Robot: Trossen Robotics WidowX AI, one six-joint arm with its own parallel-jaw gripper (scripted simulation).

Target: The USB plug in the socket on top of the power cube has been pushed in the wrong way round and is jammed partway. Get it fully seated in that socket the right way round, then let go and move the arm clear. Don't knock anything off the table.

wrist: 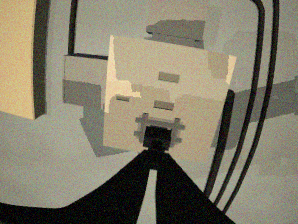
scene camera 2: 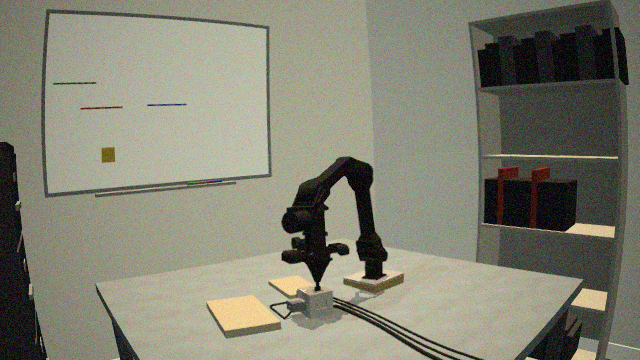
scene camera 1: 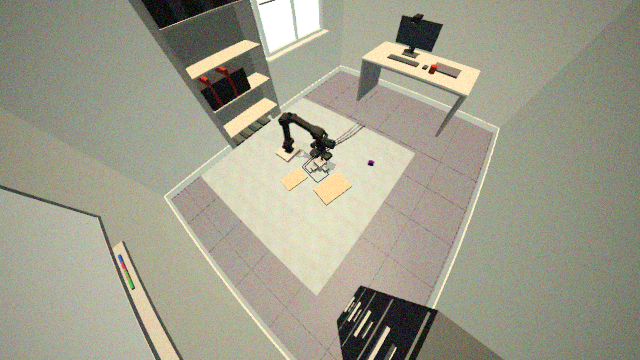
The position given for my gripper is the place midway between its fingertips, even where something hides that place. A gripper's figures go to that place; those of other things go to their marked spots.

Scene:
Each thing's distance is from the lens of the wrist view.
my gripper (wrist: 154,158): 0.10 m
dark USB plug (wrist: 157,139): 0.11 m
white power cube (wrist: 170,81): 0.11 m

